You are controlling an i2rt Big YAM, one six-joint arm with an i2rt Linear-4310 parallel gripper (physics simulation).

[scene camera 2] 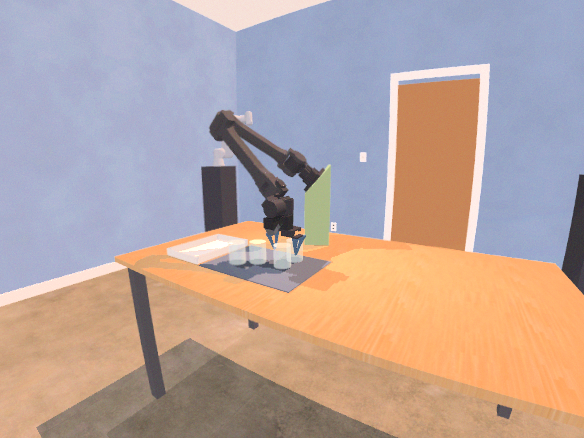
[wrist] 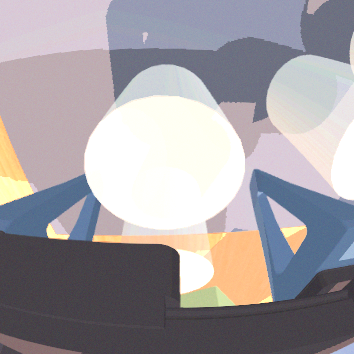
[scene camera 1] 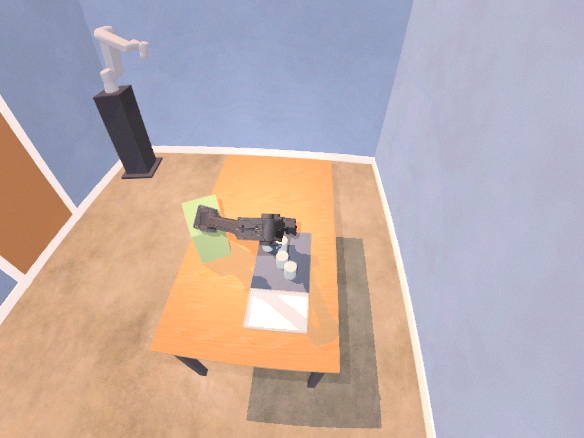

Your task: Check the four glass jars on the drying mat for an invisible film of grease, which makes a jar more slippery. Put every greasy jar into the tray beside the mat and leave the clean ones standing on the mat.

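Places are measured from the arm's base along level axes (x ahead, y left, z up), in millimetres.
Pixels of known places: gripper, between the fingertips: (scene camera 2: 285, 252) (wrist: 176, 177) (scene camera 1: 276, 244); arm's base, origin of its link: (scene camera 2: 315, 180) (scene camera 1: 204, 218).
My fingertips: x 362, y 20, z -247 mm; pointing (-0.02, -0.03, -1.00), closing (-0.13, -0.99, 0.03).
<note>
For each thing: its top centre in the pictures, then the offset to it from my fingertips. Level surfaces: height alone.
- dark drying mat, height of its surface: 44 mm down
- second jar, centre of its top: (wrist: 164, 275) (scene camera 2: 294, 240) (scene camera 1: 267, 238) 16 mm left, 52 mm back, 37 mm up
- third jar, centre of its top: (scene camera 2: 257, 241) (scene camera 1: 282, 255) 104 mm right, 29 mm ahead, 37 mm up
- fourth jar, centre of its top: (scene camera 2: 236, 242) (scene camera 1: 290, 266) 173 mm right, 70 mm ahead, 37 mm up
- wooden table, height of its surface: 47 mm down
Four pale glass jars stand upright on the dark drying mat (scene camera 1: 302, 244) (scene camera 2: 295, 281). One jar (scene camera 2: 282, 259) (wrist: 165, 150) has its bright top between my spread blue fingers in the wrist view. A second jar (scene camera 1: 268, 248) (wrist: 197, 270) is on the arm-base side, partly hidden by my gripper. A third jar (scene camera 1: 282, 259) (scene camera 2: 257, 253) (wrist: 300, 97) is toward the tray, and a fourth jar (scene camera 1: 290, 270) (scene camera 2: 237, 254) is nearest the tray. My gripper (scene camera 2: 285, 245) (wrist: 176, 177) is open and low at the mat, holding nothing. The white tray (scene camera 1: 247, 312) (scene camera 2: 182, 257) beside the mat holds no jar.
A tilted green panel (scene camera 1: 215, 250) (scene camera 2: 318, 220) (wrist: 205, 297) stands by the arm's base at the table's edge. The wooden table (scene camera 1: 200, 310) (scene camera 2: 425, 300) carries mat and tray. A white arm (scene camera 1: 112, 57) on a dark pedestal (scene camera 1: 127, 132) (scene camera 2: 220, 197) stands away from the table.
</note>
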